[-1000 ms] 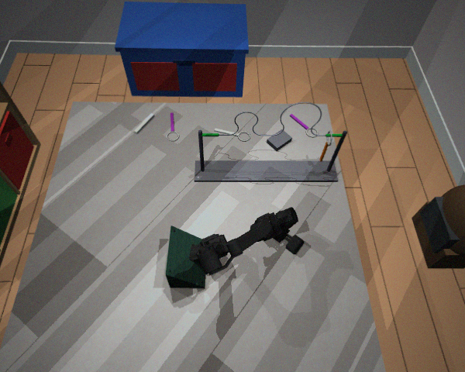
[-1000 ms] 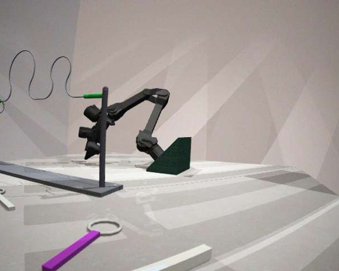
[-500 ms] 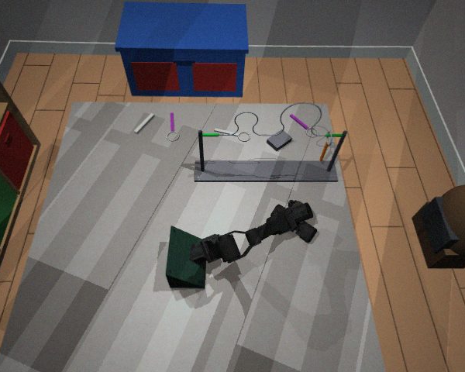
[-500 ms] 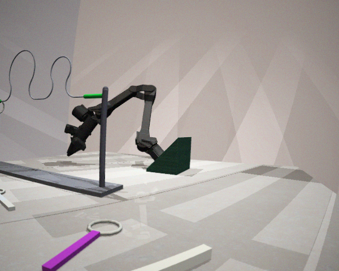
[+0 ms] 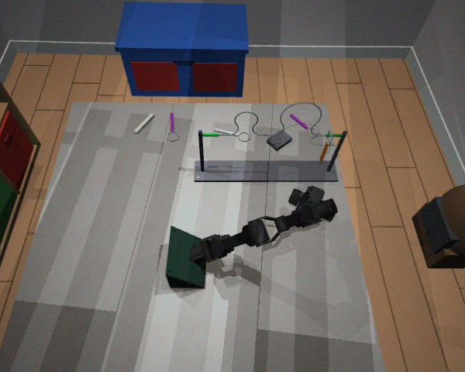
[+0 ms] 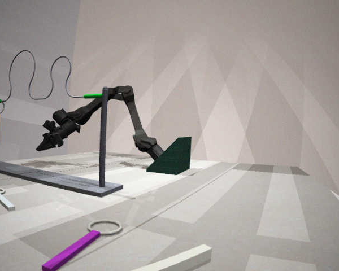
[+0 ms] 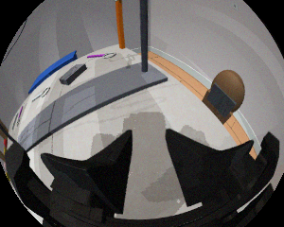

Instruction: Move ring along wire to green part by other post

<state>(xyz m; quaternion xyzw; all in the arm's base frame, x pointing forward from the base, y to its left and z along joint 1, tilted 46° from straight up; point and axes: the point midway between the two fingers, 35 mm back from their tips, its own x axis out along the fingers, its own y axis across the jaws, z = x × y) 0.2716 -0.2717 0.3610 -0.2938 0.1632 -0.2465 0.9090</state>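
Now: the ring with orange handle 18 cm ahead of my gripper tip, 2 cm to the right of it and 13 cm above it. Also, from my gripper tip: white-handled ring (35 cm ahead, 37 cm to the left, 6 cm below); then grey box (33 cm ahead, 15 cm to the left, 5 cm below); then purple-handled ring (35 cm ahead, 67 cm to the left, 6 cm below).
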